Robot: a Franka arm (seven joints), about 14 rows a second.
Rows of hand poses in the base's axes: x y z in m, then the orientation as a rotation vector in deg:
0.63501 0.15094 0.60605 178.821 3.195 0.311
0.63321 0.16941 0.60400 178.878 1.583 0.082
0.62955 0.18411 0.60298 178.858 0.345 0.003
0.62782 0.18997 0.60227 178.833 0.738 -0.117
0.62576 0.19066 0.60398 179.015 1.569 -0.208
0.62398 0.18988 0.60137 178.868 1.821 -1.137
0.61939 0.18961 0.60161 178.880 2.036 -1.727
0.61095 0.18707 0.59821 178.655 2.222 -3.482
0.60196 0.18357 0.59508 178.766 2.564 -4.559
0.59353 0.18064 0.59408 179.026 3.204 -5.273
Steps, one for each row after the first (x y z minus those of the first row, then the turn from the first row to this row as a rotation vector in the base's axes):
-0.00180 0.01847 -0.00205 0.035 0.137 -1.034
-0.00546 0.03317 -0.00307 0.008 0.179 -1.828
-0.00719 0.03903 -0.00378 -0.017 0.258 -1.577
-0.00925 0.03972 -0.00207 0.168 0.325 -1.046
-0.01103 0.03894 -0.00468 0.016 0.919 -0.890
-0.01562 0.03867 -0.00444 0.028 1.299 -0.756
-0.02406 0.03613 -0.00784 -0.190 2.423 -0.647
-0.03305 0.03263 -0.01097 -0.063 3.116 -0.435
-0.04148 0.02970 -0.01197 0.218 3.577 -0.032

